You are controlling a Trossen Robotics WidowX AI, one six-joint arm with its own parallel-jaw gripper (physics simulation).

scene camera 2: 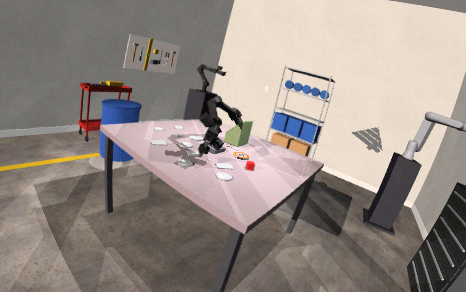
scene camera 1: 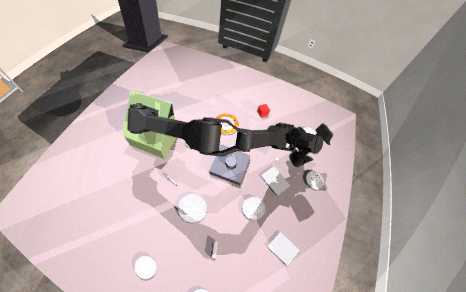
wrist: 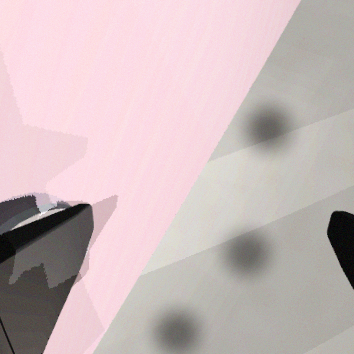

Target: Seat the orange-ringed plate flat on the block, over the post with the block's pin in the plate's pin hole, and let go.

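Pixels of known places: gripper, fingertip midpoint: [scene camera 2: 202, 152] [scene camera 1: 321, 151] [wrist: 213, 219]; arm's base, origin of the base link: [scene camera 2: 240, 125] [scene camera 1: 149, 116].
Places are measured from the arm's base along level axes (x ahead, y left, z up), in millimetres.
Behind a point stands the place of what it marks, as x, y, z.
Observation:
The orange-ringed plate [scene camera 1: 227, 116] @(231, 224, -145) [scene camera 2: 241, 159] @(287, 209, -149) lies flat on the table, beside the block and partly behind the arm in the first scene view. The grey block [scene camera 1: 226, 173] @(322, -44, -126) lies near the table's middle, with its round post [scene camera 1: 230, 162] @(322, -4, -111) upright and a small yellow pin [scene camera 1: 233, 156] @(323, 30, -123) beside the post. In the second scene view the arm hides most of the block. My gripper [scene camera 1: 300, 159] [scene camera 2: 204, 150] @(648, 148, -60) [wrist: 213, 219] @(648, 148, -60) is open and empty. It hangs above the table, to the right of the block and apart from the plate in the first scene view.
A green angled stand [scene camera 1: 163, 150] @(74, -61, -97) [scene camera 2: 234, 137] @(73, 13, -89) is by the arm's base. A red cube [scene camera 1: 263, 110] @(375, 297, -110) [scene camera 2: 250, 165] @(395, 322, -121) lies beyond the plate. White discs [scene camera 1: 192, 208] @(256, -208, -141) and white tiles [scene camera 1: 283, 248] @(602, -235, -144) lie around the block. A disc [scene camera 1: 315, 180] @(676, 63, -143) lies near the gripper.

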